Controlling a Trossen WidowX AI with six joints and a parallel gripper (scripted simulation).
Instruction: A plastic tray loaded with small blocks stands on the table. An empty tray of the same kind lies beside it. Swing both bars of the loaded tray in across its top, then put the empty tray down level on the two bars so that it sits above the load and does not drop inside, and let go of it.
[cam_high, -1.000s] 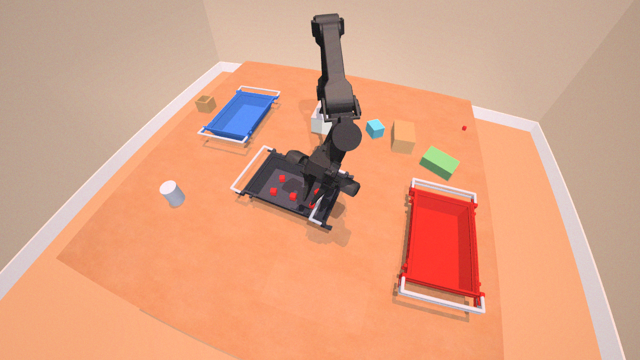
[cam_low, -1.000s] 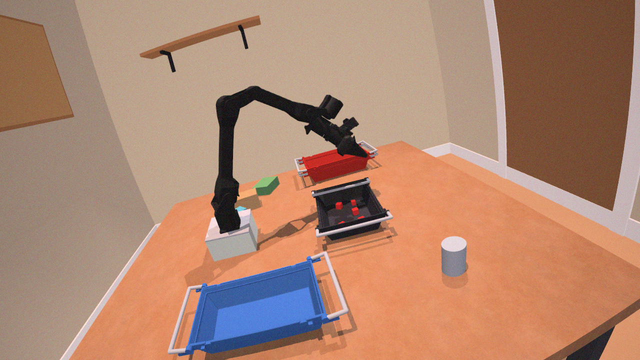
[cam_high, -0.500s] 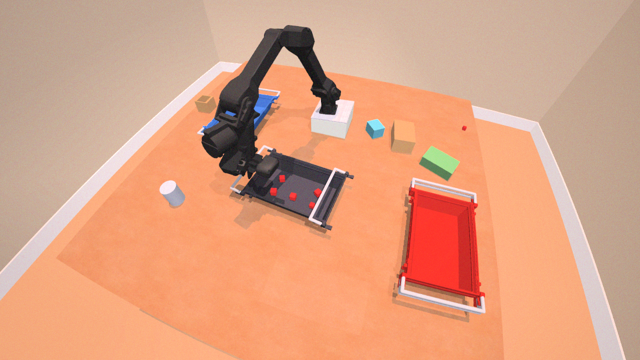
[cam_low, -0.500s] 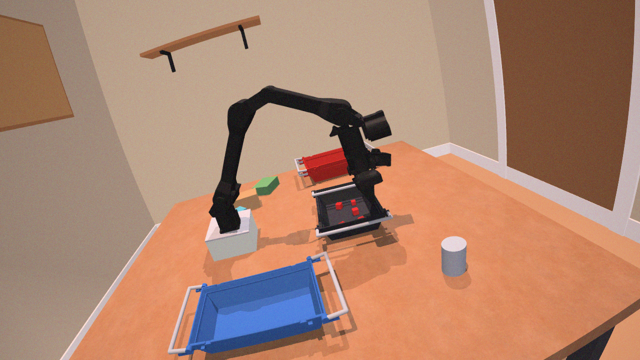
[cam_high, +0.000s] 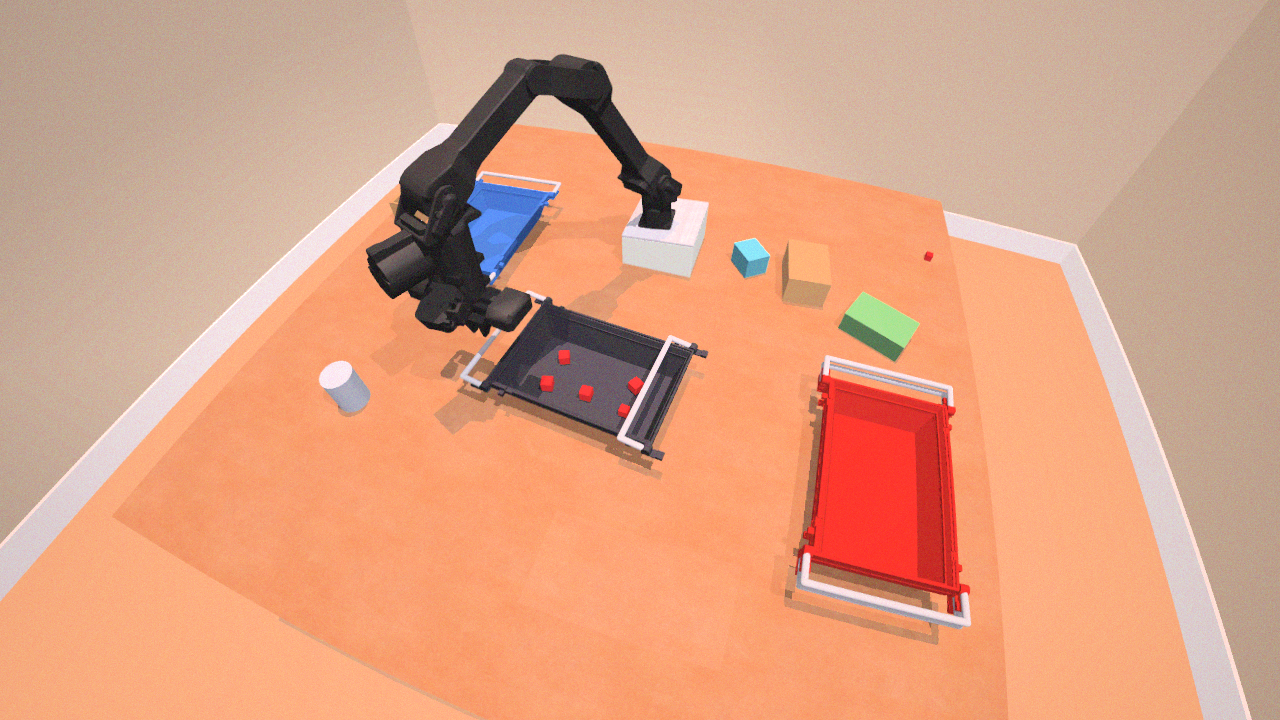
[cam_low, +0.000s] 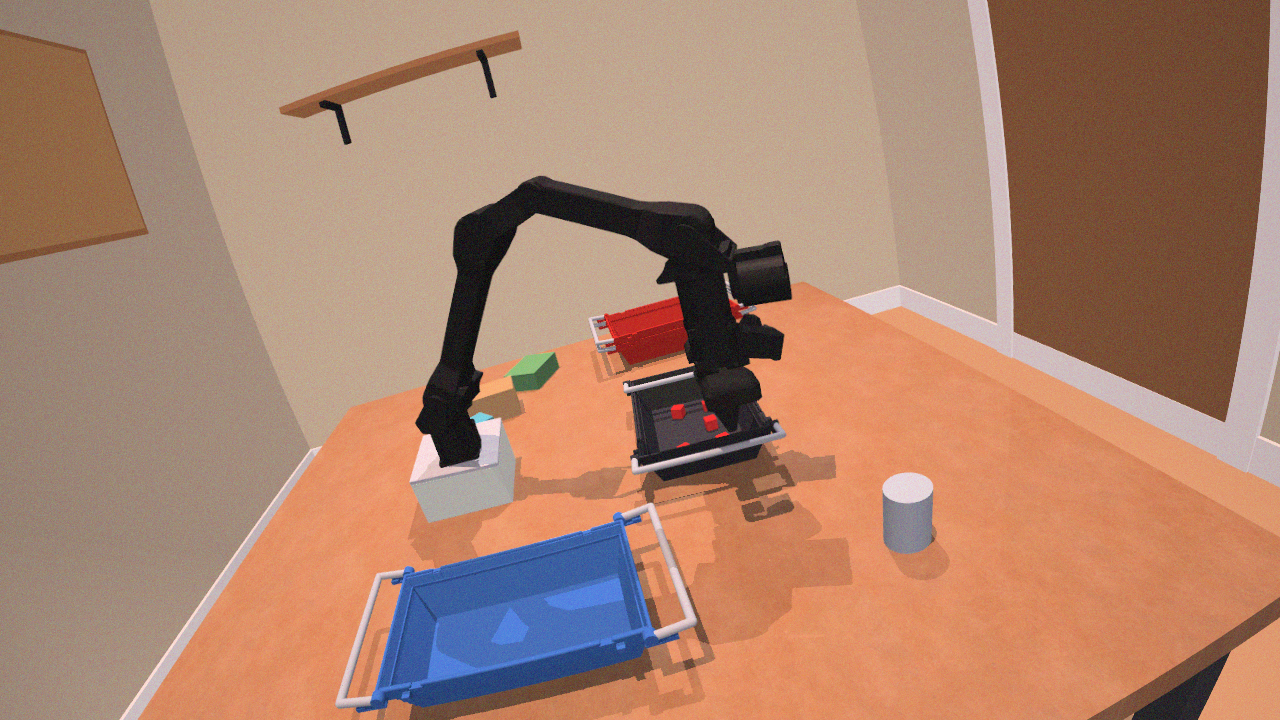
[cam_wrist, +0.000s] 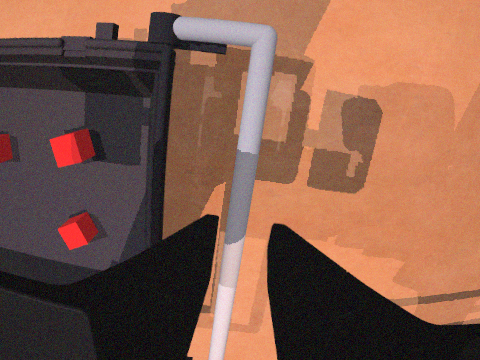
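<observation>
My gripper tip is now 310 mm past the blue tray, 150 mm to the left of it and 50 mm above it. Also, from my gripper tip: brown box 370 mm behind, 380 mm to the right, 80 mm below; then cyan cube 370 mm behind, 400 mm to the left, 70 mm below; then grey cylinder 120 mm ahead, 210 mm to the right, 60 mm below.
</observation>
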